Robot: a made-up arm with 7 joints. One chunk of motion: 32 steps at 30 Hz.
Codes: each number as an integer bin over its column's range. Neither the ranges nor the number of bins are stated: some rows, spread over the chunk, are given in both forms.
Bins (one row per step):
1: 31 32 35 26 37 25
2: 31 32 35 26 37 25
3: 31 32 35 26 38 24
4: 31 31 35 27 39 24
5: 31 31 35 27 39 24
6: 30 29 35 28 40 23
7: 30 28 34 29 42 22
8: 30 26 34 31 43 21
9: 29 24 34 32 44 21
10: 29 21 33 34 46 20
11: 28 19 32 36 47 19
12: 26 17 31 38 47 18
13: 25 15 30 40 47 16
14: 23 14 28 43 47 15
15: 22 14 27 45 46 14
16: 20 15 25 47 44 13
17: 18 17 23 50 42 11
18: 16 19 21 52 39 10
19: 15 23 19 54 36 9
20: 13 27 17 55 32 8
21: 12 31 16 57 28 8
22: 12 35 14 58 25 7
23: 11 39 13 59 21 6
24: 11 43 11 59 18 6
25: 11 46 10 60 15 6
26: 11 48 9 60 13 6
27: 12 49 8 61 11 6
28: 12 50 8 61 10 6
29: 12 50 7 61 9 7
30: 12 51 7 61 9 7
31: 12 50 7 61 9 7
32: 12 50 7 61 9 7
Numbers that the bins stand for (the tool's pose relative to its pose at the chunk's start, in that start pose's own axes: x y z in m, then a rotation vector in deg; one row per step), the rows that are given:
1: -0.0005 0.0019 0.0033 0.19 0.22 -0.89
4: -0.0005 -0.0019 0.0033 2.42 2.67 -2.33
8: -0.0114 -0.0210 -0.0076 11.38 7.56 -6.67
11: -0.0333 -0.0476 -0.0295 22.58 12.45 -9.56
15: -0.0990 -0.0667 -0.0843 42.73 11.23 -16.79
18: -0.1648 -0.0476 -0.1500 58.40 2.67 -22.57
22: -0.2086 0.0133 -0.2267 71.83 -14.45 -26.90
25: -0.2195 0.0552 -0.2705 76.31 -26.68 -28.35
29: -0.2086 0.0705 -0.3033 78.55 -34.02 -26.90
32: -0.2086 0.0705 -0.3033 78.55 -34.02 -26.90
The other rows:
2: -0.0005 0.0019 0.0033 0.19 0.22 -0.89
3: -0.0005 0.0019 0.0033 0.19 1.44 -2.33
5: -0.0005 -0.0019 0.0033 2.42 2.67 -2.33
6: -0.0114 -0.0095 0.0033 4.66 3.89 -3.78
7: -0.0114 -0.0133 -0.0076 6.90 6.34 -5.22
9: -0.0224 -0.0286 -0.0076 13.62 8.78 -6.67
10: -0.0224 -0.0400 -0.0186 18.10 11.23 -8.12
12: -0.0552 -0.0552 -0.0405 27.05 12.45 -11.01
13: -0.0662 -0.0629 -0.0514 31.53 12.45 -13.90
14: -0.0881 -0.0667 -0.0733 38.25 12.45 -15.34
16: -0.1210 -0.0629 -0.1062 47.21 8.78 -18.23
17: -0.1429 -0.0552 -0.1281 53.92 6.34 -21.12
19: -0.1757 -0.0324 -0.1719 62.88 -1.00 -24.01
20: -0.1976 -0.0171 -0.1938 65.12 -5.89 -25.46
21: -0.2086 -0.0019 -0.2048 69.60 -10.79 -25.46
23: -0.2195 0.0286 -0.2376 74.07 -19.35 -28.35
24: -0.2195 0.0438 -0.2595 74.07 -23.02 -28.35
26: -0.2195 0.0629 -0.2814 76.31 -29.13 -28.35
27: -0.2086 0.0667 -0.2924 78.55 -31.58 -28.35
28: -0.2086 0.0705 -0.2924 78.55 -32.80 -28.35
30: -0.2086 0.0743 -0.3033 78.55 -34.02 -26.90
31: -0.2086 0.0705 -0.3033 78.55 -34.02 -26.90

